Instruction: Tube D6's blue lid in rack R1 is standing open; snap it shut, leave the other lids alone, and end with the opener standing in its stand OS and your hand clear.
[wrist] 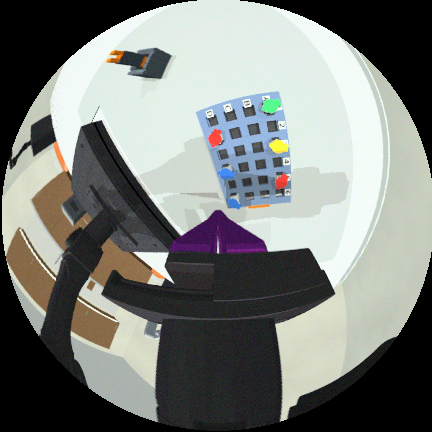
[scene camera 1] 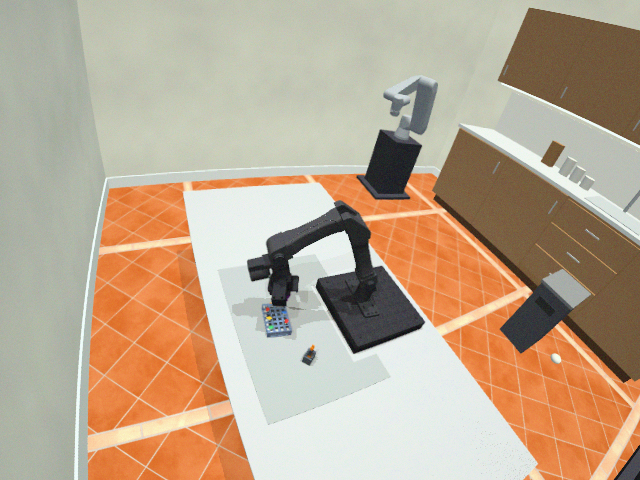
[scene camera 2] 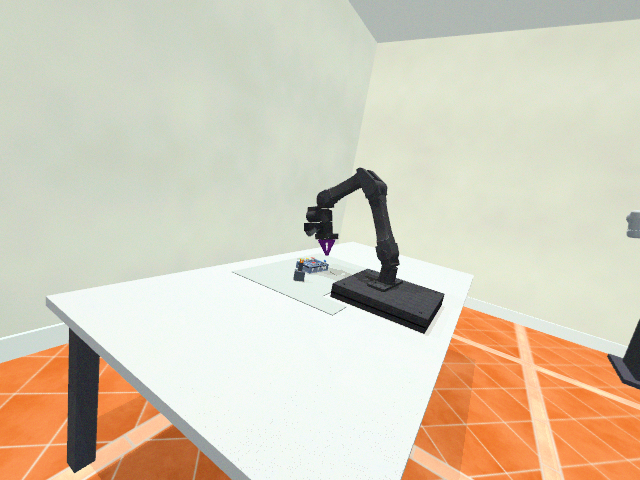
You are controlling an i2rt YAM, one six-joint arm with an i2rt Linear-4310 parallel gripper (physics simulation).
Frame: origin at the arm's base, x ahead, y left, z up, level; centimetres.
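Seen in the pictures: gripper, between the fingertips: (wrist: 217, 214) (scene camera 1: 286, 299) (scene camera 2: 327, 255); arm's base, origin of its link: (wrist: 110, 217) (scene camera 1: 361, 297) (scene camera 2: 385, 284).
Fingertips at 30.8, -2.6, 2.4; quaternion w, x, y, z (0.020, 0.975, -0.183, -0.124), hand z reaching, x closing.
Note:
Pixels of each thing's middle, then the offset from my fingertips to it, as dx, dy, dz.
- Rack R1, middle of its body: (wrist: 250, 158) (scene camera 1: 276, 317) (scene camera 2: 313, 264) +4.3, +3.4, -5.0
- Tube D6's blue lid, middle of its body: (wrist: 232, 203) +1.0, -0.8, -2.9
- orange-tipped opener, middle of its body: (wrist: 135, 59) (scene camera 1: 310, 352) (scene camera 2: 300, 268) -2.4, +21.2, -2.7
- D4, middle of its body: (wrist: 226, 172) +1.4, +3.0, -3.3
- D2, middle of its body: (wrist: 215, 137) +1.7, +7.0, -3.3
- A1, middle of its body: (wrist: 270, 105) +7.6, +8.4, -3.3
- A3, middle of its body: (wrist: 277, 145) +7.3, +4.5, -3.3
- A5, middle of its body: (wrist: 280, 180) +7.0, +0.8, -3.3
Rack R1 (scene camera 1: 279, 334) (scene camera 2: 315, 268) (wrist: 237, 141) is a blue grid rack on the mat. Tube D6's blue lid (wrist: 233, 203) is at the rack's corner nearest my fingers in the wrist view; whether it stands open or is snapped shut is too small to tell. My gripper (scene camera 2: 326, 253) (wrist: 217, 214) is shut and empty, its purple fingertips pointing down above the row-6 end, apart from the rack in scene camera 2. The arm mostly hides the fingers in scene camera 1. The orange-tipped opener (scene camera 1: 312, 348) (scene camera 2: 301, 261) (wrist: 132, 59) stands in its dark stand OS (scene camera 1: 308, 357) (scene camera 2: 298, 275) (wrist: 157, 64).
Other lids on the rack are blue at D4 (wrist: 226, 173), red at D2 (wrist: 215, 138), green at A1 (wrist: 271, 106), yellow at A3 (wrist: 278, 146) and red at A5 (wrist: 282, 181). The black arm base (scene camera 1: 369, 322) (scene camera 2: 385, 302) stands beside the mat.

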